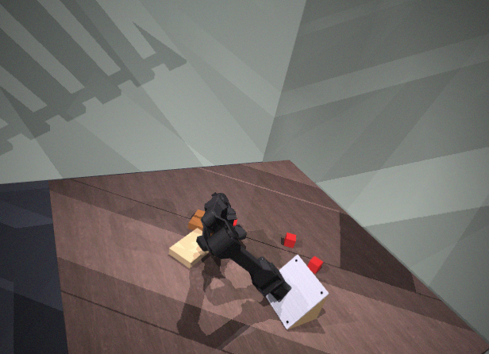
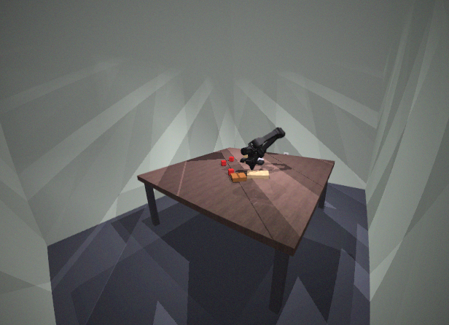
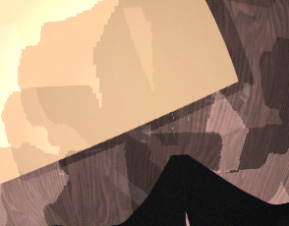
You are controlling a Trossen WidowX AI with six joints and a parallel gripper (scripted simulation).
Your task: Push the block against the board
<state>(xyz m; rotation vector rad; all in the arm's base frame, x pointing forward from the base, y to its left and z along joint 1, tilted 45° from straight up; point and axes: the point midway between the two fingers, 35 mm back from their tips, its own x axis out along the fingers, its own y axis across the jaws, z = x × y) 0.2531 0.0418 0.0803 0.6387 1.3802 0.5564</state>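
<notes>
The pale board lies 60 mm ahead of my gripper tip, 70 mm to the left of it and 10 mm above it. From my gripper tip the other things lie so: square block: 170 mm ahead, 30 mm to the right, 10 mm above.
</notes>
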